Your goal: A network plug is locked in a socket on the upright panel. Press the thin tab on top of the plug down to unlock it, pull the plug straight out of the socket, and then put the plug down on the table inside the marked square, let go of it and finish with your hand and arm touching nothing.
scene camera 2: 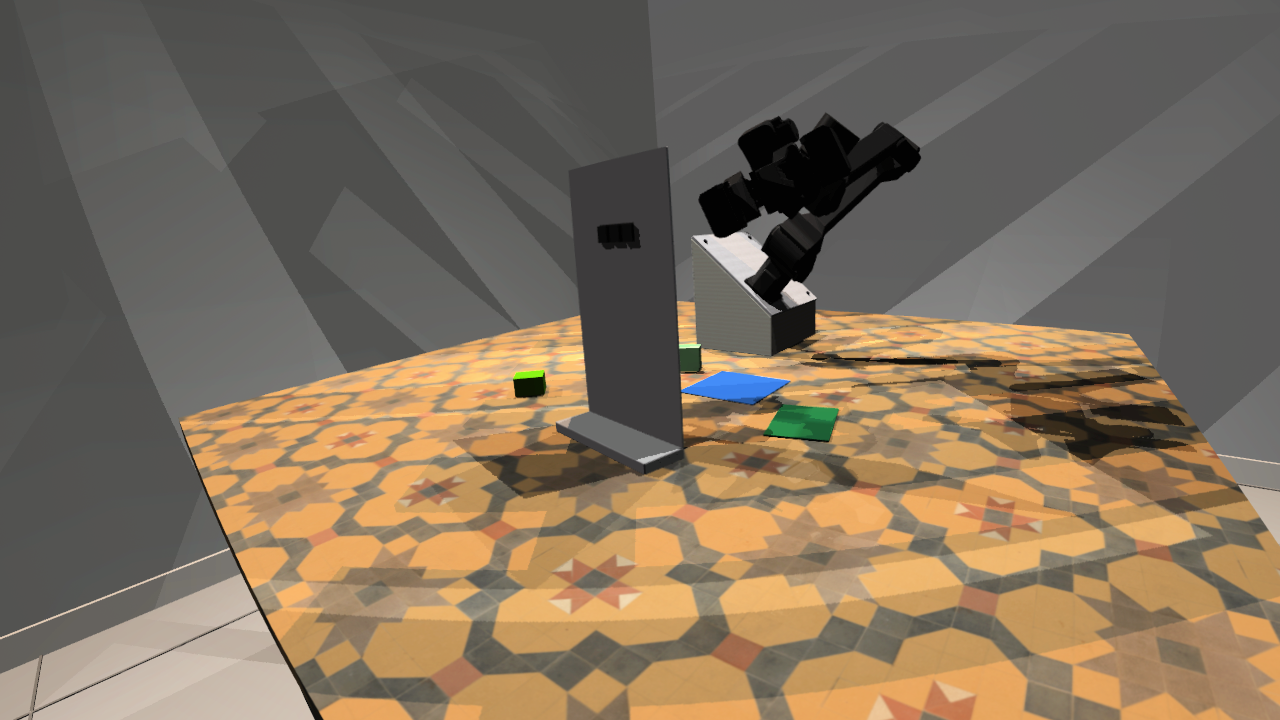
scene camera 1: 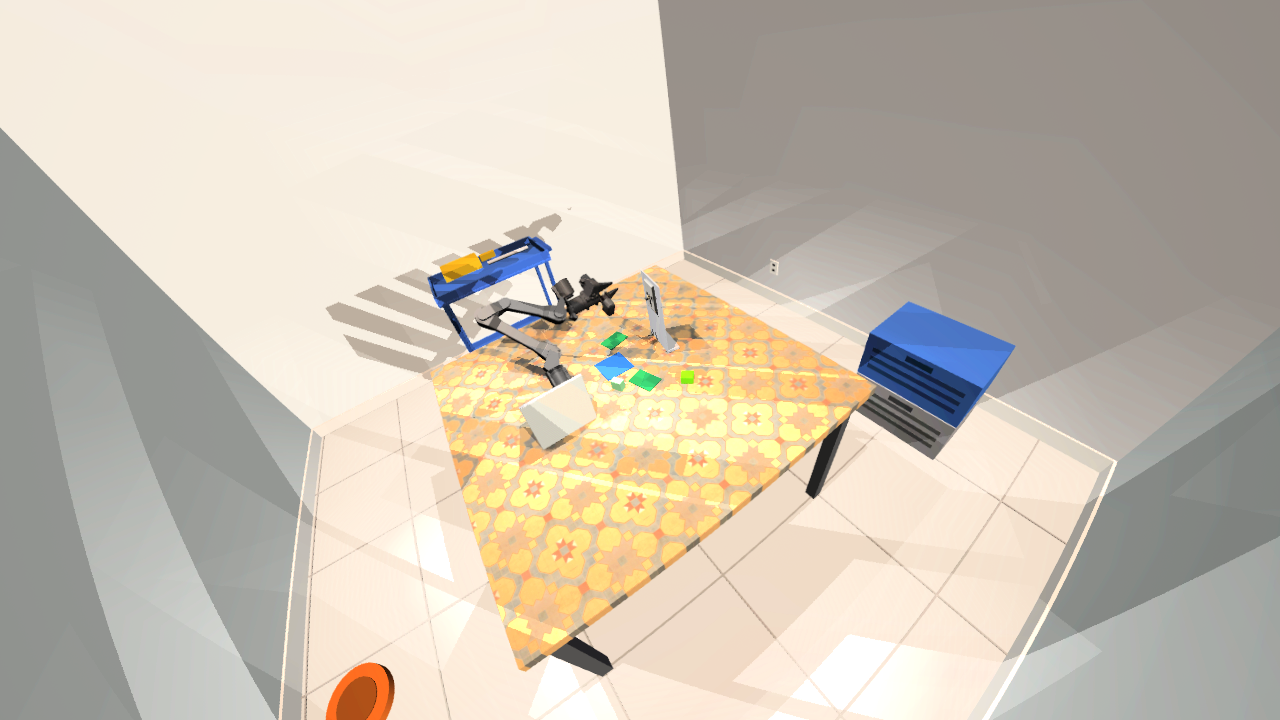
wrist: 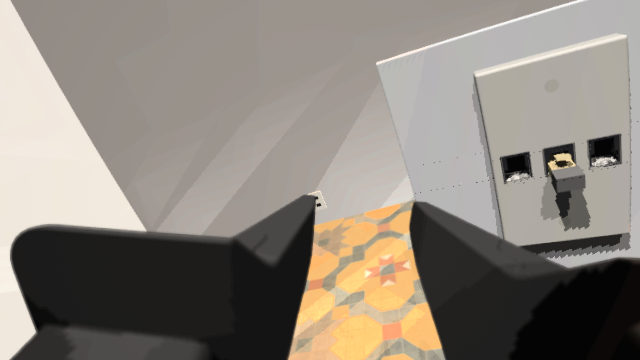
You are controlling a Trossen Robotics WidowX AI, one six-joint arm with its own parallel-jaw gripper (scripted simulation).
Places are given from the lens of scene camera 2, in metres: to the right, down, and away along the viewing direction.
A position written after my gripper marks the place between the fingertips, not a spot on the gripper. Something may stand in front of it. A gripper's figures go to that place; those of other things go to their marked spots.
my gripper (scene camera 2: 744, 182): 0.11, -0.19, 0.54
green square (scene camera 2: 815, 423): 0.20, 0.07, 0.60
upright panel (scene camera 2: 622, 228): -0.02, -0.13, 0.53
blue square (scene camera 2: 735, 387): 0.14, 0.04, 0.76
The marked spots on the green square and the blue square are 0.18 m apart.
